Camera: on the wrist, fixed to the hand. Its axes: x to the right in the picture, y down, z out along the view.
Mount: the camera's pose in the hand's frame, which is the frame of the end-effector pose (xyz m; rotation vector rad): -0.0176 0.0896 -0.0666 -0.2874 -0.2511 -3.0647
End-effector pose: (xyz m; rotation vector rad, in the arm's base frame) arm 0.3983 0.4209 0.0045 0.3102 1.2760 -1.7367
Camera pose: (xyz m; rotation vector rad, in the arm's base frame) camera 0.4581 0.4840 -0.0677 1.3995 -0.3819 1.0074
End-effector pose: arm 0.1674 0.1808 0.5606 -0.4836 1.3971 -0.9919
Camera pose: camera 0.1320 0.2604 0.4886 1.7962 0.5204 1.4328
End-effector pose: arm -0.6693 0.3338 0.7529 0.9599 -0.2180 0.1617
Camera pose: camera -0.6997 0.4386 0.7825 0.1175 1.0874 -2.6551
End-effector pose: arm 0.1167 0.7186 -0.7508 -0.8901 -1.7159 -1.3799
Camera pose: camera 0.2114 0.6680 -0.7155 -1.3311 0.7912 0.9677
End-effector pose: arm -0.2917 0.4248 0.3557 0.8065 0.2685 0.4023
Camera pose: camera -0.3547 0.5156 0.3794 -0.5009 0.8072 -2.4311
